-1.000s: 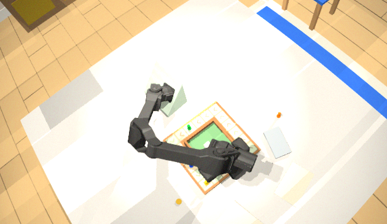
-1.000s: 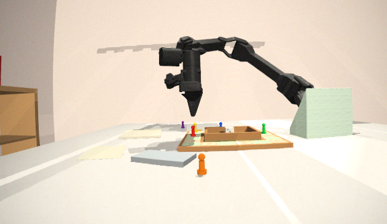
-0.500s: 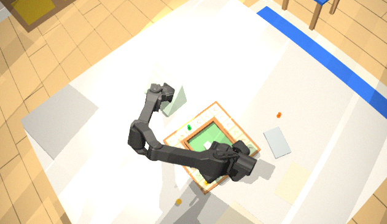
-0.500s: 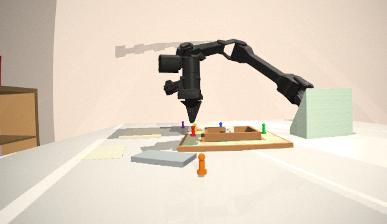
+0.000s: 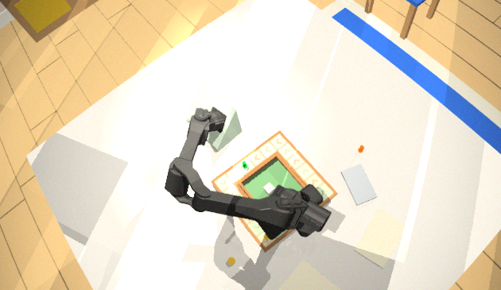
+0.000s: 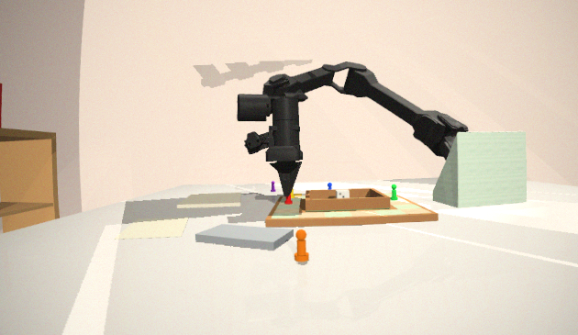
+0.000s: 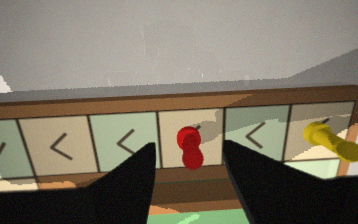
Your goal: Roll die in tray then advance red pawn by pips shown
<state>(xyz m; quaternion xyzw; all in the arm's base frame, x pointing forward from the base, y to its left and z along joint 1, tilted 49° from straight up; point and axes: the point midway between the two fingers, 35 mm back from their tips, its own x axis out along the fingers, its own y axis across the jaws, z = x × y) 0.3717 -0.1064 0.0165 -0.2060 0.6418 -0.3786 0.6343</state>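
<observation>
Now: gripper tip 2 cm past the yellow pawn and 9 cm to the left of it. Also, from my gripper tip: white die: 11 cm behind, 3 cm to the left; green-floored tray: 11 cm behind, 4 cm to the left, 2 cm below; red pawn: right at my gripper tip.
</observation>
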